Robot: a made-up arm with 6 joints. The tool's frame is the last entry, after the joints. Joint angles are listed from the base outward. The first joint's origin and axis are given. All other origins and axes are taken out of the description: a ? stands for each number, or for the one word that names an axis. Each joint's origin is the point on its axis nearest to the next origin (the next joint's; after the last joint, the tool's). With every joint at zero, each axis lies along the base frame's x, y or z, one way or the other. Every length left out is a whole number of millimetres.
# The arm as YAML. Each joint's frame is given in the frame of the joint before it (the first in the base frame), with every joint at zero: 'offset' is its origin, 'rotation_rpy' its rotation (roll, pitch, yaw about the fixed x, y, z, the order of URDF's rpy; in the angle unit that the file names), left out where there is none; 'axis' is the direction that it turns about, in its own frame. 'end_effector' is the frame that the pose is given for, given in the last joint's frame.
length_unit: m
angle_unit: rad
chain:
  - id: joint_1
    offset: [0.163, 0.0, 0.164]
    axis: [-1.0, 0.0, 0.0]
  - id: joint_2
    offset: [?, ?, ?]
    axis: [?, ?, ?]
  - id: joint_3
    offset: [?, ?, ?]
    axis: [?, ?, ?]
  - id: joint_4
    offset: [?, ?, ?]
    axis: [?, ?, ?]
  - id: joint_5
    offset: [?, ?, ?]
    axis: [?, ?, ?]
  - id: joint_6
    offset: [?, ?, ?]
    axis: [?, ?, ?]
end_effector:
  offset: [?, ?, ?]
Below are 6 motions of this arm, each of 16 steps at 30 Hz.
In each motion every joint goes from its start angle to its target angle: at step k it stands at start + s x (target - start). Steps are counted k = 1, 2, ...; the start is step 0. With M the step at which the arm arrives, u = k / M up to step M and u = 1 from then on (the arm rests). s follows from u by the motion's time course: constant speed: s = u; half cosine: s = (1 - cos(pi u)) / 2; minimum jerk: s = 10 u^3 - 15 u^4 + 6 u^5.
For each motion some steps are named. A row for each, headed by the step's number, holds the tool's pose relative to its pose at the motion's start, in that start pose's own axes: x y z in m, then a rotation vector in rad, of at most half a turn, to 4 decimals.
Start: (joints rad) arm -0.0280 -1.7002 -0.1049 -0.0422 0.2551 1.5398
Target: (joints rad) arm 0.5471 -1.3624 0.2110 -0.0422 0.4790 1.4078
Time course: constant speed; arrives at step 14
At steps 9, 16:
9: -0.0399 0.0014 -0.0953 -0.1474 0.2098 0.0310
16: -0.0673 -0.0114 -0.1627 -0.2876 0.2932 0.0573

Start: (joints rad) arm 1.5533 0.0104 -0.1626 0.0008 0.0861 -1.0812
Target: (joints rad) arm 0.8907 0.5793 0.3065 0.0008 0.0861 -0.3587
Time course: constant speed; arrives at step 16
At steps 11, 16:
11: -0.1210 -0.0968 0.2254 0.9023 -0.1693 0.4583
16: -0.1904 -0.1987 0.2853 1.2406 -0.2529 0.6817

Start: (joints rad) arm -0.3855 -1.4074 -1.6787 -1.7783 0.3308 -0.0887
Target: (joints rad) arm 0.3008 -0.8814 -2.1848 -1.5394 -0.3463 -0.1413
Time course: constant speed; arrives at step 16
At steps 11, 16:
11: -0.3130 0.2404 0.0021 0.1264 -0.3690 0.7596
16: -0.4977 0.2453 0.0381 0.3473 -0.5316 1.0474

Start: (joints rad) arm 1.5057 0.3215 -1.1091 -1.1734 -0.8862 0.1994
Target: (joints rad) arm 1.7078 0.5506 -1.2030 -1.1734 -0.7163 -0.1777
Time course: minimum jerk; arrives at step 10
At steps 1, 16:
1: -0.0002 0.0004 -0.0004 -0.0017 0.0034 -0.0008
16: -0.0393 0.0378 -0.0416 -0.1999 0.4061 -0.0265

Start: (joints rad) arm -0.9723 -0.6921 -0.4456 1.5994 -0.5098 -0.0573
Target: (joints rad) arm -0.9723 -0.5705 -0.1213 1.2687 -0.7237 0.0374
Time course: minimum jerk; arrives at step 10
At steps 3, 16:
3: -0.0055 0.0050 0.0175 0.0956 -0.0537 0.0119
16: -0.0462 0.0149 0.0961 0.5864 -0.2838 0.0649

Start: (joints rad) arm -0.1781 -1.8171 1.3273 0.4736 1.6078 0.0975
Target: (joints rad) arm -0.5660 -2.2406 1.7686 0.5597 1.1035 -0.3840
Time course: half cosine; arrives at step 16
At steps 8, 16:
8: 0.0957 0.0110 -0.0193 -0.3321 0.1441 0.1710
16: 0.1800 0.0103 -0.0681 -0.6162 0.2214 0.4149

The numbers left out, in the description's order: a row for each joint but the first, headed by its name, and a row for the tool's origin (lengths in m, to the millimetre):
joint_2: xyz 0.0 0.047 -0.11, axis 0.0 0.0 1.0
joint_3: xyz -0.077 0.307 0.0, axis 0.0 1.0 0.0
joint_4: xyz 0.342 0.0 0.065, axis -1.0 0.0 0.0
joint_5: xyz 0.0 -0.14 0.087, axis 0.0 1.0 0.0
joint_6: xyz 0.024 0.0 0.062, axis 1.0 0.0 0.0
tool: xyz 0.0 0.226 -0.001

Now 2 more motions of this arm.
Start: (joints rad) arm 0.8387 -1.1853 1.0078 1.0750 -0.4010 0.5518
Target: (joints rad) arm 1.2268 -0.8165 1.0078 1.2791 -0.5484 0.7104
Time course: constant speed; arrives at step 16
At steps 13, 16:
13: -0.0390 0.0775 -0.1087 -0.4303 -0.1965 0.1474
16: -0.0418 0.0831 -0.1477 -0.5351 -0.2168 0.1804

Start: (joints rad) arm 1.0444 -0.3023 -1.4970 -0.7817 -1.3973 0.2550
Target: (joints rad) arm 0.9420 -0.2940 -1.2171 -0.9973 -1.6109 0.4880
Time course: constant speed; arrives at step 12
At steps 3, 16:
3: -0.0072 -0.0259 -0.0036 -0.0052 -0.0358 -0.0610
16: -0.0407 -0.0946 -0.0028 -0.0523 -0.1773 -0.2113

